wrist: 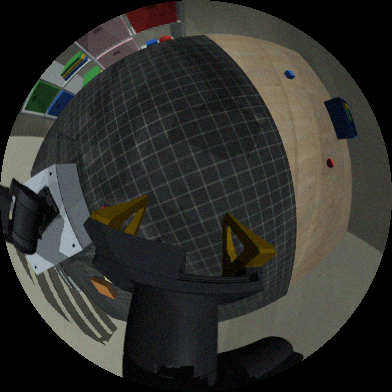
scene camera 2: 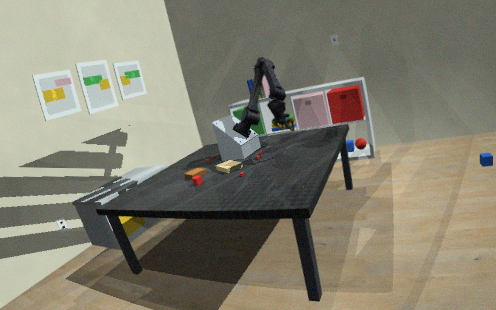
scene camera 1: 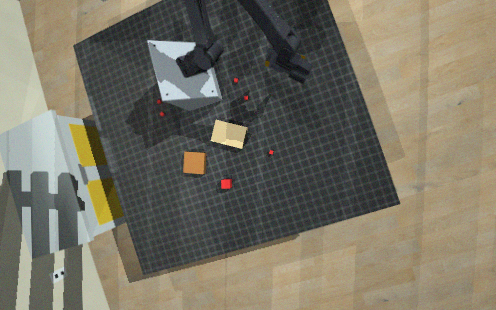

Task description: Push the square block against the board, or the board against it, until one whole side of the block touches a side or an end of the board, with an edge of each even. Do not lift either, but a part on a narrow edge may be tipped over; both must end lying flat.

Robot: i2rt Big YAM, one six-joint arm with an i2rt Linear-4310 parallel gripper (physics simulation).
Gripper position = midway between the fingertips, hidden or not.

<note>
My gripper (wrist: 186, 207) is open and holds nothing. The table carries a pale tan board (scene camera 1: 230, 134).
</note>
